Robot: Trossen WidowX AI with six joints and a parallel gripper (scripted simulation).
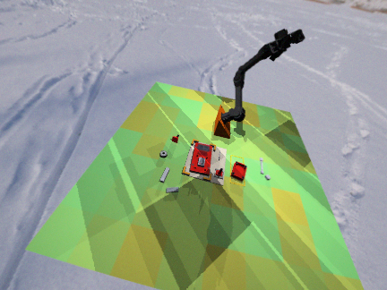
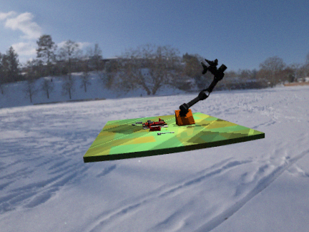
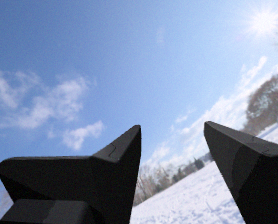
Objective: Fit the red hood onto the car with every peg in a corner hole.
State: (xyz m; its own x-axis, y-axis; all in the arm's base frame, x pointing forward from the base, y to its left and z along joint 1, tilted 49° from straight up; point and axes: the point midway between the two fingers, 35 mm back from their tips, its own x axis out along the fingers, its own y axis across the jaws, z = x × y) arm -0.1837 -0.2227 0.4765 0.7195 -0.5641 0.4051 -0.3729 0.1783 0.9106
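My gripper tip is now 600 mm above the red hood, 480 mm short of it and 80 mm to the left of it. Round my gripper tip: white jig (600 mm below, 460 mm ahead, 280 mm to the right); then grey pin (610 mm below, 390 mm ahead, 70 mm to the left); then grey socket (570 mm below, 520 mm ahead, 190 mm to the right).
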